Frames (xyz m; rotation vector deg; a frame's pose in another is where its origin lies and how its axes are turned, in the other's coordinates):
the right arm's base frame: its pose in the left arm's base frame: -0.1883 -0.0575 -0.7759 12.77 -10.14 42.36
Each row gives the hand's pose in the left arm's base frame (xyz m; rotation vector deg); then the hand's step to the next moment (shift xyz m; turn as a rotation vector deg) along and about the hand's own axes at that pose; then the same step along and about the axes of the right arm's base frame.
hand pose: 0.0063 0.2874 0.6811 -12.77 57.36 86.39
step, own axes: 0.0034 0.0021 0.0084 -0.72 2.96 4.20
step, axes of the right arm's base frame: 0.0069 0.0061 0.0014 2.25 3.08 3.52
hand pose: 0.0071 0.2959 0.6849 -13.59 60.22 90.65
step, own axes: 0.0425 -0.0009 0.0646 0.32 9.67 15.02
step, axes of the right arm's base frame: 0.0598 0.0475 -0.0122 8.67 12.14 9.83
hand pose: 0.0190 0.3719 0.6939 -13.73 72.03 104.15
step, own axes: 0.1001 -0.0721 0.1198 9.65 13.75 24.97
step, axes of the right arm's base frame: 0.1153 0.0869 -0.0935 13.53 25.47 8.61
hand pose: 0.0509 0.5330 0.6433 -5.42 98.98 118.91
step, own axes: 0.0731 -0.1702 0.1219 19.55 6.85 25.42
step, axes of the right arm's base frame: 0.0830 0.0759 -0.1911 9.38 31.40 -1.05
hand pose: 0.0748 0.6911 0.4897 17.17 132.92 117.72
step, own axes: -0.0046 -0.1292 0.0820 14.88 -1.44 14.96
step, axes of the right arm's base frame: 0.0098 0.0274 -0.1503 1.39 20.47 -5.12
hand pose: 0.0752 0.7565 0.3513 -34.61 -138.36 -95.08
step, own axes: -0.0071 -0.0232 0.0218 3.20 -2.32 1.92
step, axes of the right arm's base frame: -0.0006 0.0044 -0.0323 -1.86 3.58 -1.74
